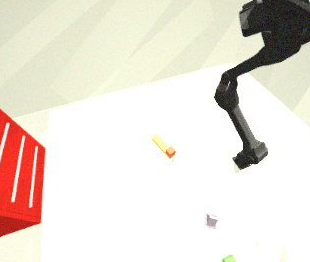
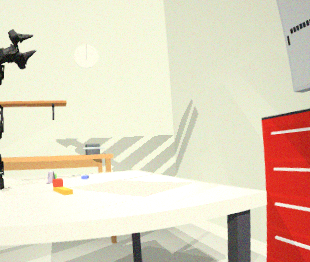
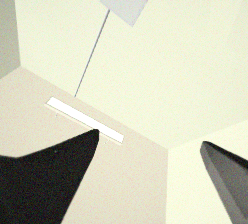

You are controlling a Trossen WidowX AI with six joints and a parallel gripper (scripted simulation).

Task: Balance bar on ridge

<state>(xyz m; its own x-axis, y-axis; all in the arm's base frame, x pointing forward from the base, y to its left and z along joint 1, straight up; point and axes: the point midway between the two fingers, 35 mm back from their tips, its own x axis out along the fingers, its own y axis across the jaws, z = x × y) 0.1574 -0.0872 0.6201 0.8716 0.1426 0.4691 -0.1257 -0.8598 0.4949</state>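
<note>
Right now the yellow bar is 110 mm ahead of my gripper tip, 90 mm to the right of it and 620 mm below it. The rest, counted from my gripper tip: green-edged piece: 70 mm ahead, 380 mm to the left, 620 mm below; then blue block: 250 mm ahead, 370 mm to the left, 630 mm below.
</note>
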